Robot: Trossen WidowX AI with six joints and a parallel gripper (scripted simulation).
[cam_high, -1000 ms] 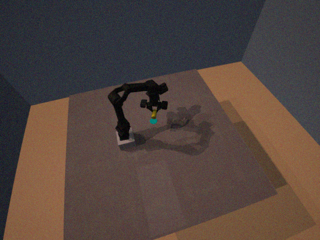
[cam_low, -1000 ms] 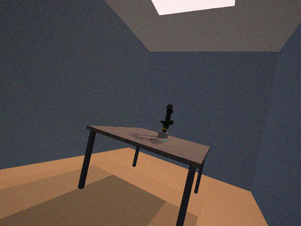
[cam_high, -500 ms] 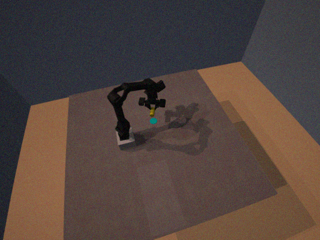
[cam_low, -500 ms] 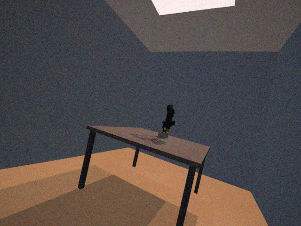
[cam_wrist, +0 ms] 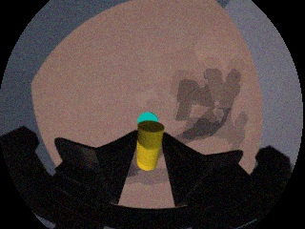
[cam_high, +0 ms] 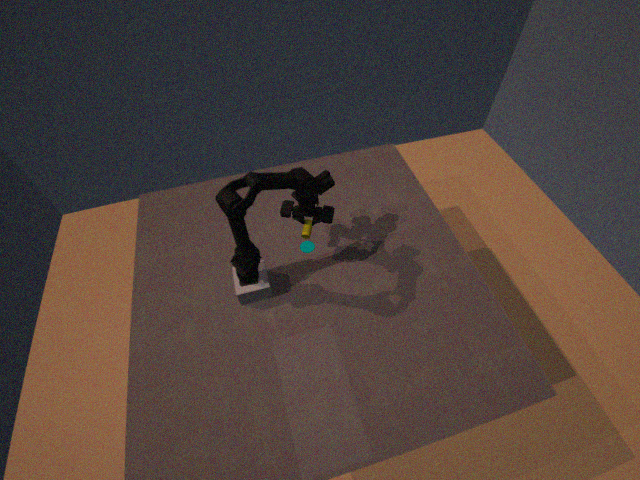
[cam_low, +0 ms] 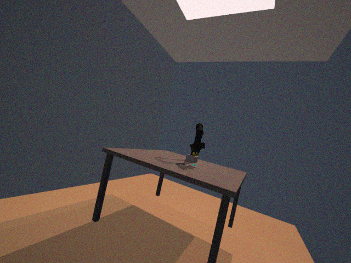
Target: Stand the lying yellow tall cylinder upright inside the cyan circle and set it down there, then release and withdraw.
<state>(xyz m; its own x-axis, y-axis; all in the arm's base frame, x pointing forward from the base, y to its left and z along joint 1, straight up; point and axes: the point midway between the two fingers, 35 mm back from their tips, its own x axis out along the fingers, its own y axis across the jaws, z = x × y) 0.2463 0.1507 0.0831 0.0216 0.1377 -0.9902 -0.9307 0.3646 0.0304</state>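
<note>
My gripper tip is 1 cm past the cyan circle, 1 cm to the left of it and 13 cm above it. Round my gripper tip: yellow tall cylinder (1 cm behind, 2 cm to the right, 1 cm below).
</note>
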